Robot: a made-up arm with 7 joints. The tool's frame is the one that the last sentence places. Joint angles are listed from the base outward.
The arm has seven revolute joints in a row. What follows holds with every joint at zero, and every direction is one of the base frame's. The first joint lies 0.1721 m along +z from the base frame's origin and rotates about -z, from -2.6 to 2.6 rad. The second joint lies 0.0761 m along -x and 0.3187 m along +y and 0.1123 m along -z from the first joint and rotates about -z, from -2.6 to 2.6 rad. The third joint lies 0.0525 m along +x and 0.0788 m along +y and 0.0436 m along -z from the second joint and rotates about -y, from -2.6 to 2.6 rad. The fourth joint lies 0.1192 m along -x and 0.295 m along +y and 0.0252 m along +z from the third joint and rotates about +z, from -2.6 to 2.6 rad. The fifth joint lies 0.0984 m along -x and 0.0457 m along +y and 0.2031 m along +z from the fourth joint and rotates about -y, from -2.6 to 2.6 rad. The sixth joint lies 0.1 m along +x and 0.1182 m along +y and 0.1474 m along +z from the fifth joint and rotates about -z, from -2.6 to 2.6 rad. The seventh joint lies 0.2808 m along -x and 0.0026 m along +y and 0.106 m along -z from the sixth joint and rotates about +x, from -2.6 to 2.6 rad. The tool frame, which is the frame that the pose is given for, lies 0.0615 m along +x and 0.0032 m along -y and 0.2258 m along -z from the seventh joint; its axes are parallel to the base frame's.
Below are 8 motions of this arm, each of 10 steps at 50 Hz.
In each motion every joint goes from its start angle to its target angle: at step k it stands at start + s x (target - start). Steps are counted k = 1, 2, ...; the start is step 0. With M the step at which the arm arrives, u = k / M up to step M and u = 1 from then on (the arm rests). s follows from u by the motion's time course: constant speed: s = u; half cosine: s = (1 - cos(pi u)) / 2; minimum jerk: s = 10 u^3 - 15 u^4 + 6 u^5.
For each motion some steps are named. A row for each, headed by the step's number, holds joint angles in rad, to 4 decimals.
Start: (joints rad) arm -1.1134 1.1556 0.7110 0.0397 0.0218 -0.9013 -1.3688
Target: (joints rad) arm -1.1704 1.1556 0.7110 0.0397 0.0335 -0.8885 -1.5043
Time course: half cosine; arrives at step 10
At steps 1, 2, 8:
1: -1.1148 1.1556 0.7110 0.0397 0.0221 -0.9010 -1.3721
2: -1.1188 1.1556 0.7110 0.0397 0.0229 -0.9001 -1.3817
8: -1.1650 1.1556 0.7110 0.0397 0.0324 -0.8897 -1.4914

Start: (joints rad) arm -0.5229 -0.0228 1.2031 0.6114 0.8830 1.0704 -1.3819
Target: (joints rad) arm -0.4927 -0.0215 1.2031 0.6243 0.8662 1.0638 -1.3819
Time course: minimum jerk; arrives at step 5
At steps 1, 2, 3, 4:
1: -0.5212 -0.0227 1.2031 0.6121 0.8820 1.0700 -1.3819
2: -0.5133 -0.0224 1.2031 0.6155 0.8777 1.0683 -1.3819
3: -0.5023 -0.0219 1.2031 0.6202 0.8715 1.0659 -1.3819
4: -0.4944 -0.0216 1.2031 0.6236 0.8672 1.0642 -1.3819

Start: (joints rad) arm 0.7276 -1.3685 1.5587 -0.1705 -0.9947 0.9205 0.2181
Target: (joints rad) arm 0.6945 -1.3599 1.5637 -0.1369 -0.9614 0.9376 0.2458
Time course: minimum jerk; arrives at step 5
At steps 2, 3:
2: 0.7171 -1.3658 1.5603 -0.1598 -0.9841 0.9259 0.2269
3: 0.7050 -1.3626 1.5621 -0.1476 -0.9720 0.9322 0.2370

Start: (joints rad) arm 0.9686 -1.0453 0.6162 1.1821 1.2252 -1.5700 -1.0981
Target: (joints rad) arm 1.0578 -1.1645 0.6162 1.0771 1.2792 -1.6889 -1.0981
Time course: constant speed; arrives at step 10
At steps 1, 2, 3, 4, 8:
1: 0.9775 -1.0572 0.6162 1.1716 1.2306 -1.5819 -1.0981
2: 0.9864 -1.0691 0.6162 1.1611 1.2360 -1.5938 -1.0981
3: 0.9954 -1.0811 0.6162 1.1506 1.2414 -1.6057 -1.0981
4: 1.0043 -1.0930 0.6162 1.1401 1.2468 -1.6176 -1.0981
8: 1.0400 -1.1407 0.6162 1.0981 1.2684 -1.6651 -1.0981

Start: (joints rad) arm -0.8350 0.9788 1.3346 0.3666 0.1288 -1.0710 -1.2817
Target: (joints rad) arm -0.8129 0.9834 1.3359 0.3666 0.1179 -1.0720 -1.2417
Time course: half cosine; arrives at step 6
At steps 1, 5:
1: -0.8335 0.9791 1.3347 0.3666 0.1281 -1.0711 -1.2790
5: -0.8144 0.9831 1.3358 0.3666 0.1186 -1.0719 -1.2444

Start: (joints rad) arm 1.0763 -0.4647 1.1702 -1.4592 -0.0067 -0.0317 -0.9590
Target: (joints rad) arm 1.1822 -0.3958 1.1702 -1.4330 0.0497 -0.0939 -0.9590
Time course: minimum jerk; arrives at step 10
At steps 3, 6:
3: 1.0936 -0.4535 1.1702 -1.4549 0.0025 -0.0418 -0.9590
6: 1.1486 -0.4177 1.1702 -1.4413 0.0318 -0.0742 -0.9590

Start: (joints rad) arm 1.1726 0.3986 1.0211 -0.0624 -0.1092 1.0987 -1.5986
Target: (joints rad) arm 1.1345 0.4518 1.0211 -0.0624 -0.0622 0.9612 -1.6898
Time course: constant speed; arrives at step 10
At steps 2, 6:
2: 1.1650 0.4092 1.0211 -0.0624 -0.0998 1.0712 -1.6168
6: 1.1497 0.4305 1.0211 -0.0624 -0.0810 1.0162 -1.6533

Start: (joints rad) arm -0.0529 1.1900 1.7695 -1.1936 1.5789 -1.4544 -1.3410
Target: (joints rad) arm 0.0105 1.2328 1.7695 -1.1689 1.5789 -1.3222 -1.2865
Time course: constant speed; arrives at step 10
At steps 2, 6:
2: -0.0402 1.1986 1.7695 -1.1887 1.5789 -1.4280 -1.3301
6: -0.0149 1.2157 1.7695 -1.1788 1.5789 -1.3751 -1.3083

